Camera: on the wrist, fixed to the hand. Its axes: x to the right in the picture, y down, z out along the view.
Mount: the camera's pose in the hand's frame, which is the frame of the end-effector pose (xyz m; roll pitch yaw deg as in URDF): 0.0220 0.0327 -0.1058 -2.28 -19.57 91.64
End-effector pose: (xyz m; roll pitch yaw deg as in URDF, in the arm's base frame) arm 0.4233 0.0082 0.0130 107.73 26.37 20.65
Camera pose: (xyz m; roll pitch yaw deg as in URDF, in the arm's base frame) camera 0.4361 0.1101 0.0600 140.23 -46.41 -40.85
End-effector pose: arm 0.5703 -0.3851 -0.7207 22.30 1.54 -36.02
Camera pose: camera 0.6276 -0.3397 -0.8067 -1.05 -41.90 54.67
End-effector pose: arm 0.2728 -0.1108 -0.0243 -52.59 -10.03 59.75
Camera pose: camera 0.3471 -0.1108 -0.1093 -12.67 32.75 145.09
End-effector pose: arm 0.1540 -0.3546 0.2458 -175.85 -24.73 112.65
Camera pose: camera 0.2001 -0.3605 0.3487 -155.58 22.13 31.58
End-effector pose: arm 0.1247 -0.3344 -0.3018 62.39 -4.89 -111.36
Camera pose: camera 0.2175 -0.3961 -0.3199 -40.50 -79.71 17.17
